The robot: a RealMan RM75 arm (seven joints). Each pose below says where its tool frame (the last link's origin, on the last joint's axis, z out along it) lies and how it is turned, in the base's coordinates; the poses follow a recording.
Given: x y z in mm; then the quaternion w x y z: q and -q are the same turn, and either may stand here.
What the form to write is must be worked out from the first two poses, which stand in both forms.
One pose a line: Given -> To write
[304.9 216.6 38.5 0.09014 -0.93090 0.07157 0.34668] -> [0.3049 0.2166 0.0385 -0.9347 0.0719 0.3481 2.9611]
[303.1 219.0 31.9 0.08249 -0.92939 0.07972 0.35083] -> [0.3031 0.2190 0.0319 -0.9326 0.0800 0.3520 2.9764]
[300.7 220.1 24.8 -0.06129 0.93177 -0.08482 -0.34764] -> [0.3007 0.2201 0.0248 -0.9335 0.0850 0.3483 3.0189]
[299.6 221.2 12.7 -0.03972 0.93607 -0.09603 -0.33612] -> [0.2996 0.2212 0.0127 -0.9368 0.0961 0.3364 3.0621]
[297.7 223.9 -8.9 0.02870 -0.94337 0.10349 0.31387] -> [0.2977 0.2239 -0.0089 -0.9438 0.1035 0.3140 3.0842]
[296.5 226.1 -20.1 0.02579 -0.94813 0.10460 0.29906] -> [0.2965 0.2261 -0.0201 -0.9484 0.1046 0.2992 3.0900]
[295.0 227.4 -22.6 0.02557 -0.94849 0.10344 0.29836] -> [0.2950 0.2274 -0.0226 -0.9488 0.1035 0.2985 3.0904]
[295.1 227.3 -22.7 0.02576 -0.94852 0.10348 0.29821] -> [0.2951 0.2273 -0.0227 -0.9488 0.1035 0.2983 3.0901]
